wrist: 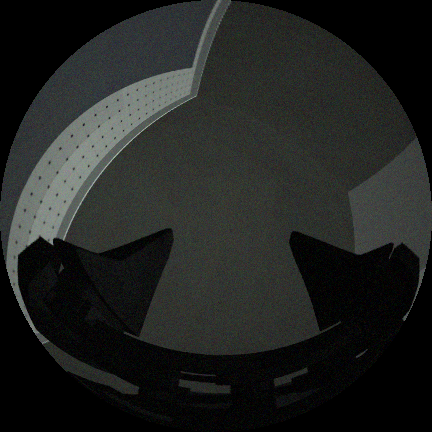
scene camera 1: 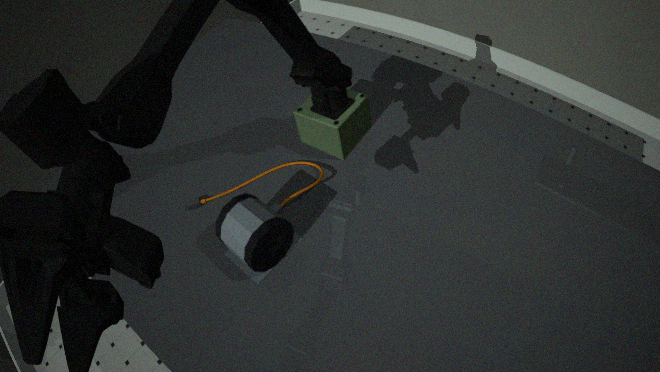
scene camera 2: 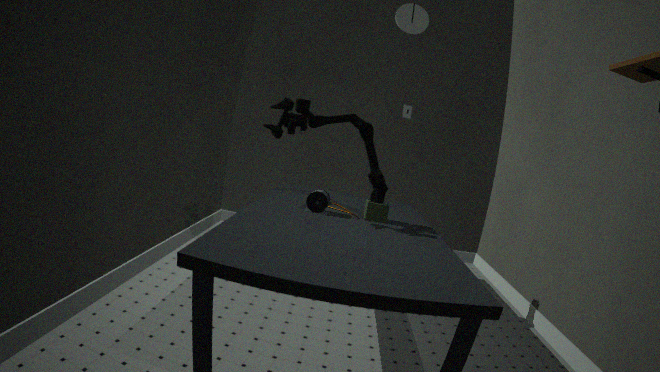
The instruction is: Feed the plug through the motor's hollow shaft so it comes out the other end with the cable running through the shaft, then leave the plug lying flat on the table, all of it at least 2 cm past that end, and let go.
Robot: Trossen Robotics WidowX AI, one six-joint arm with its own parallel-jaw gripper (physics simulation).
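Frame: origin at the arm's base, x right, y ahead, z up, level; centimetres.
Seen in the pictures: gripper, fingertip midpoint: (wrist: 233, 236) (scene camera 2: 266, 116); arm's base at its link origin: (scene camera 1: 332, 105) (scene camera 2: 377, 202).
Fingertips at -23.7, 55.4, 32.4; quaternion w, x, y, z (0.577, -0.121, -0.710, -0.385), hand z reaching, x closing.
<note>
Offsets run from my fingertips to a thing's top centre, as dx, dy, dz. "*": to the spot under its first point. Level surfaces: height alone.
The motor {+19.3, -27.3, -31.2} (scene camera 1: 245, 227) (scene camera 2: 318, 201), a light grey cylinder with black end caps, lies on its side on a low base on the table. The orange cable (scene camera 1: 265, 172) (scene camera 2: 345, 209) leaves the motor's side and curves back on the table beside it. The small plug {* +36.8, -26.6, -40.3} (scene camera 1: 202, 200) at its free end lies near the motor's far end in scene camera 1; I cannot make it out in scene camera 2. The shaft's opening cannot be made out. My gripper (scene camera 1: 54, 362) (scene camera 2: 267, 116) (wrist: 233, 236) is open and empty, high above the table, pointing roughly level.
The green base block (scene camera 1: 320, 132) (scene camera 2: 376, 211) carries the arm and stands beyond the cable in scene camera 1. The table {dz -41.4} (scene camera 1: 450, 250) (scene camera 2: 320, 255) is dark grey, with its edge showing in scene camera 2. Shadows of the arm fall near the block.
</note>
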